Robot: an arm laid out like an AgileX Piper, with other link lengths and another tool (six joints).
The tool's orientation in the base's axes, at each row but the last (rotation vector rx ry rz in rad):
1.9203, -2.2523, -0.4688
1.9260, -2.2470, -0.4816
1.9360, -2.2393, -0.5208
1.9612, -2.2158, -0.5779
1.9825, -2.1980, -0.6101
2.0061, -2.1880, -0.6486
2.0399, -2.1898, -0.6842
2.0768, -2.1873, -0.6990
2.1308, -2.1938, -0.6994
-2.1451, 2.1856, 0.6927
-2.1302, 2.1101, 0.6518
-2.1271, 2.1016, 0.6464
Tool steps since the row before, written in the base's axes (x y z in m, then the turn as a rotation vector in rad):
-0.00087, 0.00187, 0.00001, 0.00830, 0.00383, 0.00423
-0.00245, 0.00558, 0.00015, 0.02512, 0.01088, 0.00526
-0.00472, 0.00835, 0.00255, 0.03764, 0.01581, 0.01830
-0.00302, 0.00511, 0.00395, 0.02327, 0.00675, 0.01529
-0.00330, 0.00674, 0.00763, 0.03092, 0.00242, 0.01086
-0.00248, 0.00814, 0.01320, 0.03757, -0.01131, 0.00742
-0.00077, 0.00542, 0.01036, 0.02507, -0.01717, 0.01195
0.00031, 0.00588, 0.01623, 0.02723, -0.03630, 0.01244
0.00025, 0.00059, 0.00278, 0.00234, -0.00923, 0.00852
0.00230, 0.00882, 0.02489, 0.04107, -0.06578, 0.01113
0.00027, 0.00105, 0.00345, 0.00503, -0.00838, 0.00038
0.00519, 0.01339, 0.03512, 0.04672, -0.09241, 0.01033
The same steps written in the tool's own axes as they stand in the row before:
-0.00168, 0.00107, 0.00052, -0.00557, -0.00587, -0.00599
-0.00507, 0.00305, 0.00145, -0.01543, -0.02035, -0.01117
-0.00770, 0.00623, 0.00057, -0.02390, -0.02697, -0.02652
-0.00515, 0.00466, -0.00158, -0.01244, -0.01548, -0.02065
-0.00748, 0.00630, -0.00435, -0.00847, -0.02448, -0.02022
-0.01032, 0.00756, -0.00911, 0.00473, -0.03247, -0.02275
-0.00766, 0.00460, -0.00758, 0.01071, -0.01930, -0.02407
-0.01005, 0.00537, -0.01297, 0.02868, -0.02112, -0.03074
-0.00141, 0.00062, -0.00240, 0.00604, 0.00066, -0.01124
-0.01607, 0.00515, -0.02044, 0.05644, -0.03364, -0.04266
-0.00218, 0.00051, -0.00284, 0.00756, -0.00434, -0.00444
-0.02499, 0.00240, -0.02845, 0.08144, -0.03794, -0.05250

